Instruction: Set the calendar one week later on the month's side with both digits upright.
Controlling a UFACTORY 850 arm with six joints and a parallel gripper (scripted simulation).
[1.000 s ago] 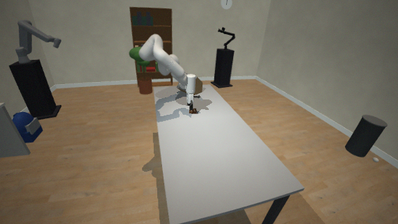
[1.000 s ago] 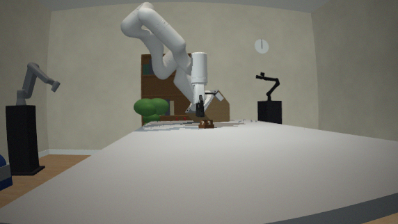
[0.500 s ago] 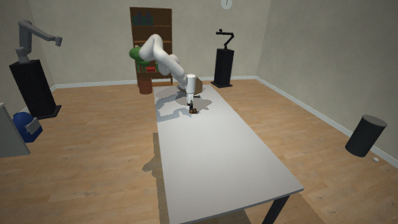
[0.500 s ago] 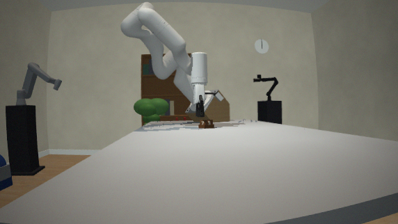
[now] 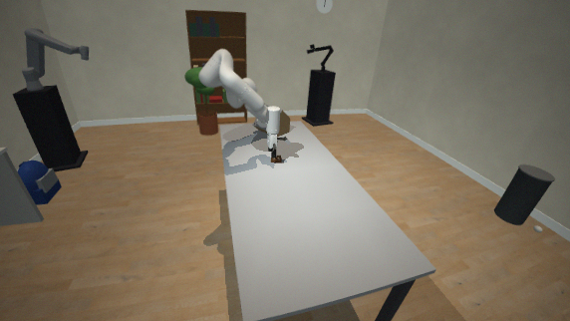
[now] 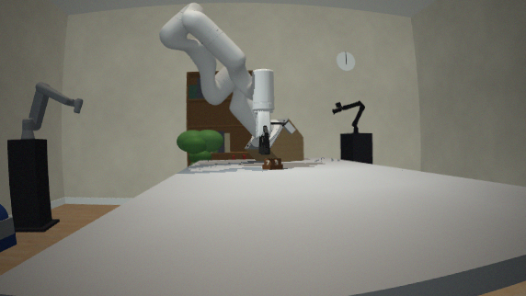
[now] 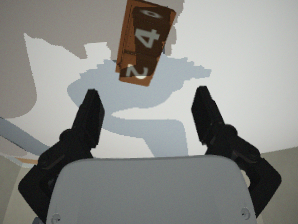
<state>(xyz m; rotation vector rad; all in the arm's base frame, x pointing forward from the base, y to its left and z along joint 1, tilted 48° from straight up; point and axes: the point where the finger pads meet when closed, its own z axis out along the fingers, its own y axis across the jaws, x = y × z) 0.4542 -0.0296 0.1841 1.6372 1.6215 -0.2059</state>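
The brown cube lies 4 cm below my hand, 2 cm to the left of it and 1 cm behind it. From my hand the other things lie so: tray 6 cm below, 3 cm to the left.
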